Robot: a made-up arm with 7 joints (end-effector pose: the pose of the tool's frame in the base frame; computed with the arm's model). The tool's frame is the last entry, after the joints.
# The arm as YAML. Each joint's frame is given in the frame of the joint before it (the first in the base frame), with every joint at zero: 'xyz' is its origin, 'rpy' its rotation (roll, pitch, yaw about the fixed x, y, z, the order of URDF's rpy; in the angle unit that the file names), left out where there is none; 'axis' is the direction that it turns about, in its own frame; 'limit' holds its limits. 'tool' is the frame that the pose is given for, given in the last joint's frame.
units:
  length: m
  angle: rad
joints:
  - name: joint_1
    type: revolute
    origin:
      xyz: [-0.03, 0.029, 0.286]
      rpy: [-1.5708, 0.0, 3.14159]
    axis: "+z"
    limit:
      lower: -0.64
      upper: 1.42
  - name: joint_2
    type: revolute
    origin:
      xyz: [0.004, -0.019, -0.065]
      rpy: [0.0, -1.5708, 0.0]
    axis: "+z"
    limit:
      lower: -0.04
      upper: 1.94
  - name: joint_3
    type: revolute
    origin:
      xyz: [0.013, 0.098, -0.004]
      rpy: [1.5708, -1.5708, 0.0]
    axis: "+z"
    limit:
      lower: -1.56
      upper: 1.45
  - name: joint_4
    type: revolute
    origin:
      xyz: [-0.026, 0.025, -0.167]
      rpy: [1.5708, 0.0, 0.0]
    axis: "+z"
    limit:
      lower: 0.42
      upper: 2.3
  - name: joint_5
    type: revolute
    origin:
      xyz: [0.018, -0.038, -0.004]
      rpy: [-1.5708, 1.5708, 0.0]
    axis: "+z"
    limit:
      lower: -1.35
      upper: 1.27
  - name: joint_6
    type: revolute
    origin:
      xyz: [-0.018, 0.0, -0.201]
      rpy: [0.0, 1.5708, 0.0]
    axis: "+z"
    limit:
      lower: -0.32
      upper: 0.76
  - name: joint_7
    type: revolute
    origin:
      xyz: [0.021, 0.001, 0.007]
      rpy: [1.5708, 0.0, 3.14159]
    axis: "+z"
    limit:
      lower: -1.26
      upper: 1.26
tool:
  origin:
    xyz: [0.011, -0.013, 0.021]
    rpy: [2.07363, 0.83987, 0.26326]
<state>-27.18 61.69 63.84 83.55 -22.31 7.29 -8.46</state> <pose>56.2 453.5 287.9 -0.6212 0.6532 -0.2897 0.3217</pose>
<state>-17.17 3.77 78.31 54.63 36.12 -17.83 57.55</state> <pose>-122.2 287.3 -75.7 0.3258 -0.2780 0.9023 0.0495</pose>
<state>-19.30 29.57 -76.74 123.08 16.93 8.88 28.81</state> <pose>-55.6 1.3 98.0 -0.1716 -0.3060 0.2280 0.9083</pose>
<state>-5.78 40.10 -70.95 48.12 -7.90 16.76 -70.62</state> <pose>-22.5 261.5 -145.6 0.5047 -0.8587 0.0604 0.0653</pose>
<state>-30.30 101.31 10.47 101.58 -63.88 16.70 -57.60</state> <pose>219.4 307.6 295.3 0.0848 0.8677 0.1340 0.4711</pose>
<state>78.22 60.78 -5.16 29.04 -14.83 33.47 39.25</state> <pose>190.6 503.6 316.1 0.6009 -0.4043 0.6602 0.1992</pose>
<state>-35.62 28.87 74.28 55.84 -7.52 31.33 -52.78</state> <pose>-163.1 429.6 44.3 -0.9056 0.0025 -0.1501 0.3968</pose>
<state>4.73 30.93 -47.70 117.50 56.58 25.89 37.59</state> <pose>94.1 47.6 122.4 -0.1206 -0.2720 0.2968 0.9074</pose>
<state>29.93 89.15 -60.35 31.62 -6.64 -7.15 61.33</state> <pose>61.6 569.3 251.3 0.7463 -0.3384 -0.1093 0.5627</pose>
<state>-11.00 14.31 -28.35 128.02 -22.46 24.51 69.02</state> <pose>94.5 65.5 143.2 -0.0120 -0.6782 0.1608 0.7170</pose>
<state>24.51 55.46 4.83 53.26 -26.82 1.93 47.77</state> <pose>189.0 452.9 174.4 0.6092 -0.6641 0.2409 0.3602</pose>
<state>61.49 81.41 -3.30 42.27 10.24 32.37 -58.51</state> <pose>94.6 541.1 362.2 -0.6368 0.0973 -0.4750 0.5995</pose>
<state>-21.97 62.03 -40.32 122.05 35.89 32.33 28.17</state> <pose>25.4 156.3 105.0 0.2800 -0.3560 0.1489 0.8791</pose>
